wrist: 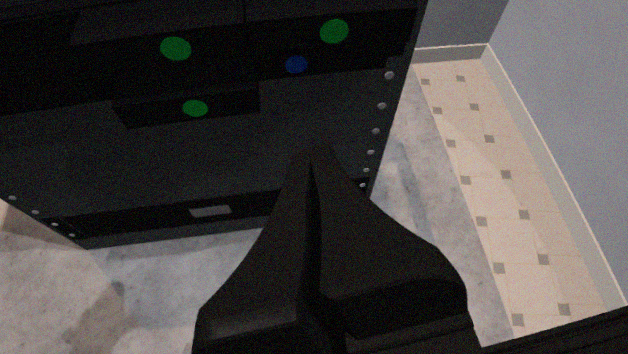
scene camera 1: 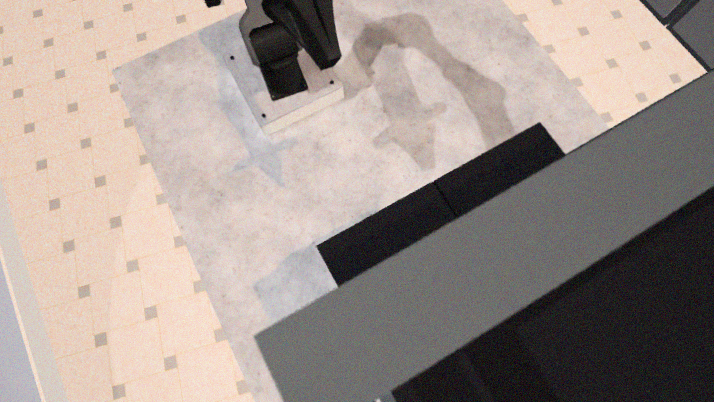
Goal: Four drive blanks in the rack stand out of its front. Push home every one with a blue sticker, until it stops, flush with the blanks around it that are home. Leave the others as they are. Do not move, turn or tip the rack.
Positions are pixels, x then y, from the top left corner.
Labels:
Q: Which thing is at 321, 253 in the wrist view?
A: My gripper.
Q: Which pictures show the rack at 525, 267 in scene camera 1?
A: The wrist view and scene camera 1: all of them.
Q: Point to a rack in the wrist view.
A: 129, 129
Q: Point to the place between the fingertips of my gripper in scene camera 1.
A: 331, 63

